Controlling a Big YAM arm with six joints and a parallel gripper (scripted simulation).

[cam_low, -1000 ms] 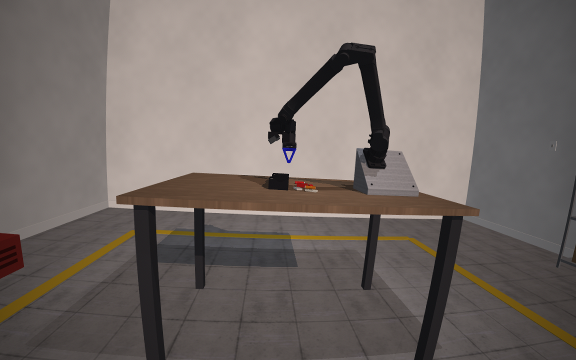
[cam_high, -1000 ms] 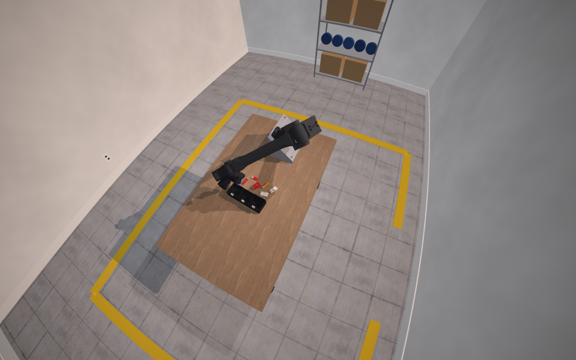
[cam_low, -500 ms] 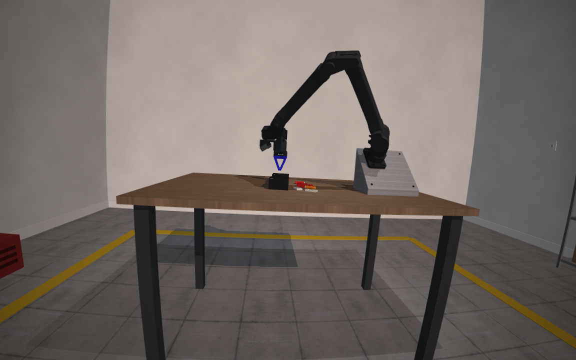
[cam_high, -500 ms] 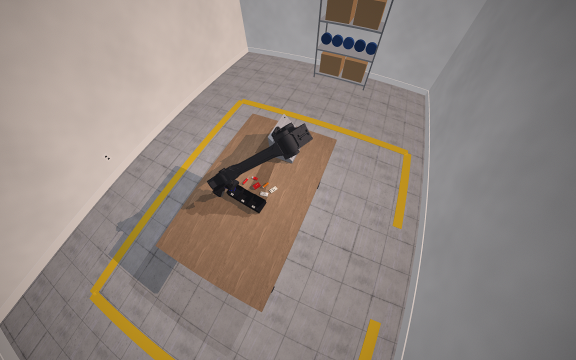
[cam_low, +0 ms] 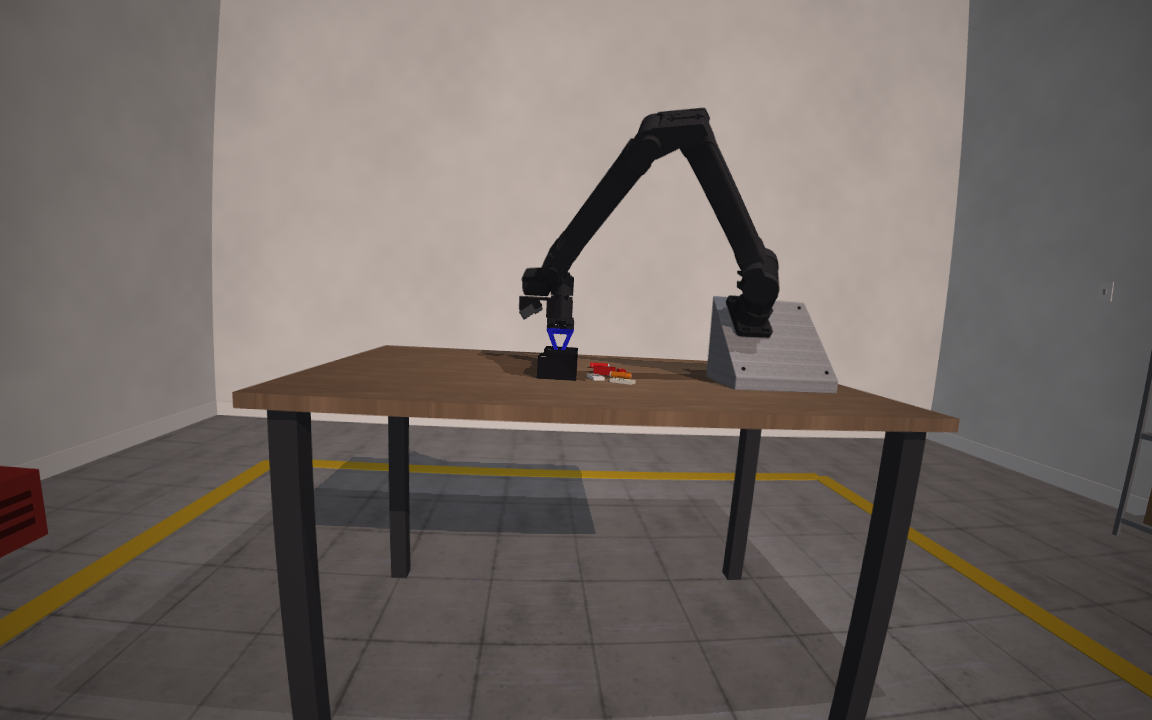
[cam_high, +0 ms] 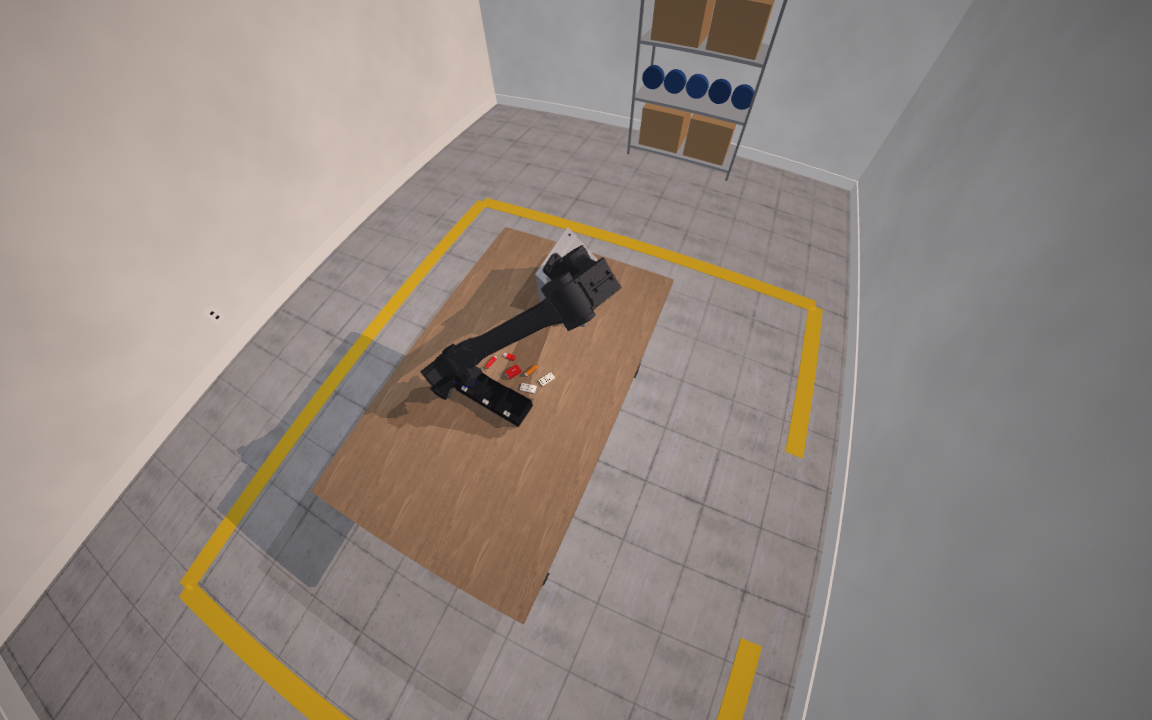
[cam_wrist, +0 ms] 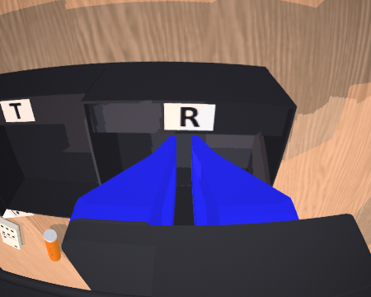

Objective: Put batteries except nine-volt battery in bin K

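Now: the black bin 80 mm to the left of my hand and 10 mm below it. From my hand the other things lie so: red nine-volt battery (90 mm behind, 90 mm to the left, 20 mm below); then red USB stick (150 mm behind, 60 mm to the left, 30 mm below); then red cylindrical battery (100 mm behind, 10 mm to the left, 30 mm below).
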